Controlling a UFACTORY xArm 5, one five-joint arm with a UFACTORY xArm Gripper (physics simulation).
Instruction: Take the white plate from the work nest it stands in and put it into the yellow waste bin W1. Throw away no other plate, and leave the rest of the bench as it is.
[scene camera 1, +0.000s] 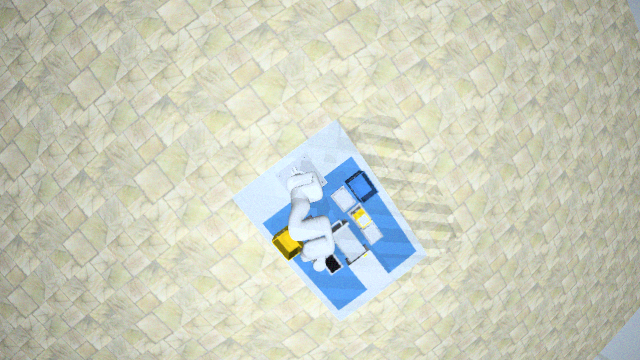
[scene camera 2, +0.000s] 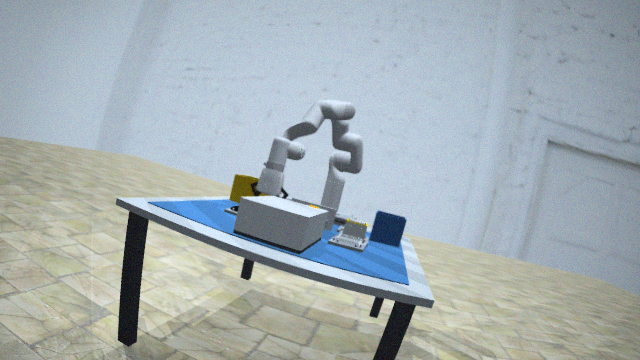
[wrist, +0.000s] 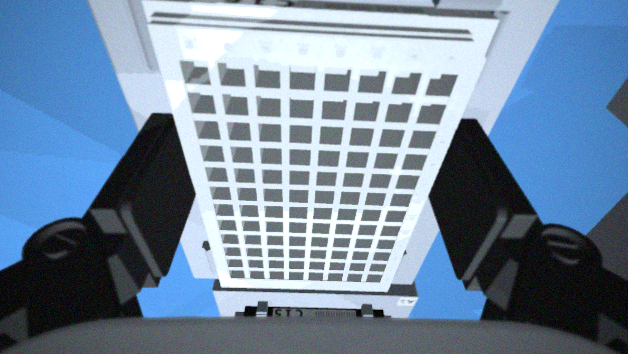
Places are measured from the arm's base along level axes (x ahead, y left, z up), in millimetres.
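Pixels of known places: gripper, fingertip midpoint: (wrist: 314, 152).
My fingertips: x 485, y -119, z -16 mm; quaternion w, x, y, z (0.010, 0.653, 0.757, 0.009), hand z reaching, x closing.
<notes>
For each thing: its top centre in the pictures, then the offset to it from my fingertips.
- white plate at its top centre: (wrist: 310, 206) 20 mm ahead, 2 mm left, 6 mm up
- yellow waste bin at its top centre: (scene camera 2: 254, 178) (scene camera 1: 287, 246) 136 mm back, 153 mm right, 100 mm up
- black item at its top centre: (scene camera 1: 332, 264) 194 mm ahead, 30 mm left, 6 mm up
- yellow-topped rack at its top centre: (scene camera 2: 358, 220) (scene camera 1: 362, 218) 35 mm back, 382 mm left, 56 mm up
- dark blue bin at its top centre: (scene camera 2: 391, 215) (scene camera 1: 363, 187) 239 mm back, 478 mm left, 100 mm up
The white plate (wrist: 310, 165), a gridded plate with many square wells, sits in its light grey work nest (wrist: 117, 65) in the wrist view. My gripper (wrist: 314, 152) (scene camera 2: 270, 192) is shut on the white plate, with one black finger against each long side. In the scene camera 2 view its fingertips are hidden behind a grey box. In the scene camera 1 view the arm covers the gripper and the plate. The yellow waste bin (scene camera 1: 287, 243) (scene camera 2: 243, 187) stands close beside the gripper, at the mat's edge; its label cannot be read.
The grey box (scene camera 2: 280, 222) (scene camera 1: 349, 242) stands beside the gripper, in the middle of the bench. A black item (scene camera 1: 332, 263) in a pale frame is near the wrist. Across the bench are a yellow-topped rack (scene camera 1: 361, 217) (scene camera 2: 356, 228), two pale flat items and a dark blue bin (scene camera 2: 388, 228).
</notes>
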